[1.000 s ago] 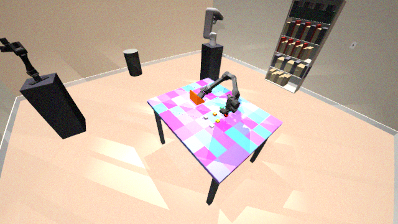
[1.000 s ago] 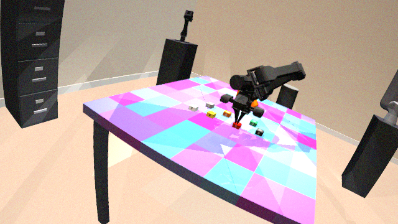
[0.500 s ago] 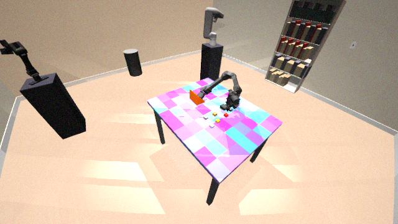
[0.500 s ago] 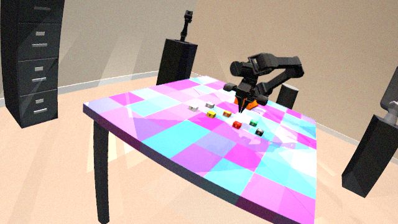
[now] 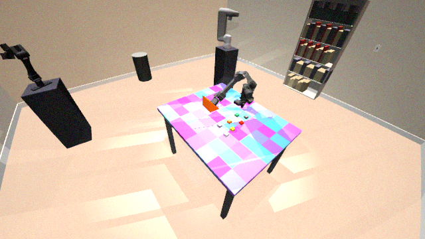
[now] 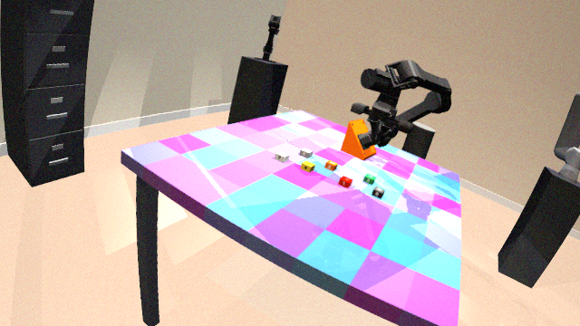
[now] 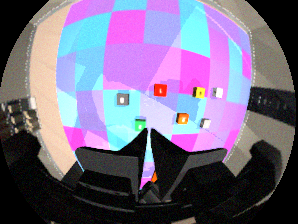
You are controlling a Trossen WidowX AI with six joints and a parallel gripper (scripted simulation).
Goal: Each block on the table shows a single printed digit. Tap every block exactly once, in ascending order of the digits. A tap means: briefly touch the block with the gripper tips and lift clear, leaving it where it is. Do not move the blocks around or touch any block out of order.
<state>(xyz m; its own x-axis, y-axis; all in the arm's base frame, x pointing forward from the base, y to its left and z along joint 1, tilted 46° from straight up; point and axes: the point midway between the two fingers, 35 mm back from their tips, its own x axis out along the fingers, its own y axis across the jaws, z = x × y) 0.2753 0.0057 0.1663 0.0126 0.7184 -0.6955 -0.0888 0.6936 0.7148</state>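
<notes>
My gripper tip is now 5 cm past the green block, 1 cm to the right of it and 12 cm above it. From my gripper tip the other things lie so: red block 6 cm ahead, 3 cm to the right, 12 cm below; dark grey block 2 cm ahead, 7 cm to the left, 12 cm below; orange block 1 cm behind, 12 cm to the right, 12 cm below.
</notes>
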